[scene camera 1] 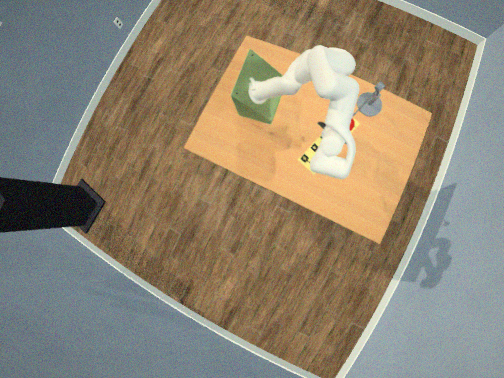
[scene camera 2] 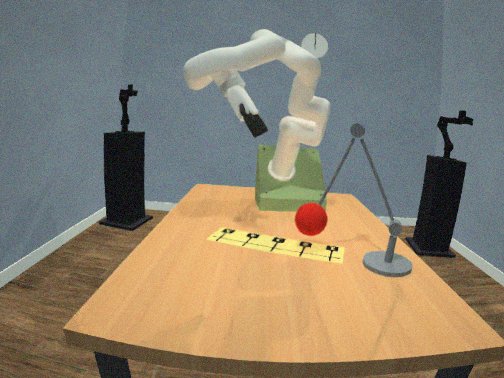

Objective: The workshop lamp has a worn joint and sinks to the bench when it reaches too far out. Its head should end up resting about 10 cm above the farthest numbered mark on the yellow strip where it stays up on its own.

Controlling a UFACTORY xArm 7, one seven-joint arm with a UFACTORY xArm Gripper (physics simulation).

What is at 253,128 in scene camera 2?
My gripper.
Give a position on a red ball head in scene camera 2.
At 311,219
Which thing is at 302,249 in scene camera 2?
A yellow strip.
